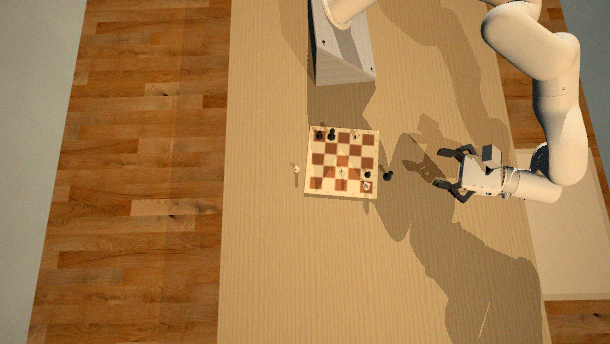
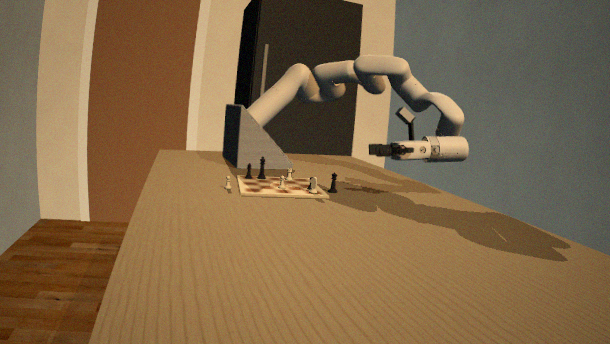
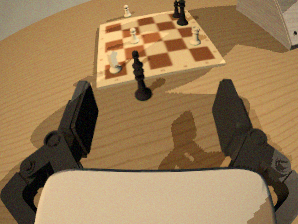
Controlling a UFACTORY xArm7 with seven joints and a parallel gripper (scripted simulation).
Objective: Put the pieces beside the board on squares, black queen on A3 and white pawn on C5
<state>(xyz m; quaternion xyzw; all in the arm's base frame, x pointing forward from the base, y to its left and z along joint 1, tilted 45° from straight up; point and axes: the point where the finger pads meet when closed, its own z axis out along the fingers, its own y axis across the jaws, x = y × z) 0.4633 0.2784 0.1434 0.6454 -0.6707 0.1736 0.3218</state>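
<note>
Now: hand 18 cm to the left of the black pawn and 10 cm above it. Round my hand: chessboard: 4 cm behind, 25 cm to the right, 12 cm below.
</note>
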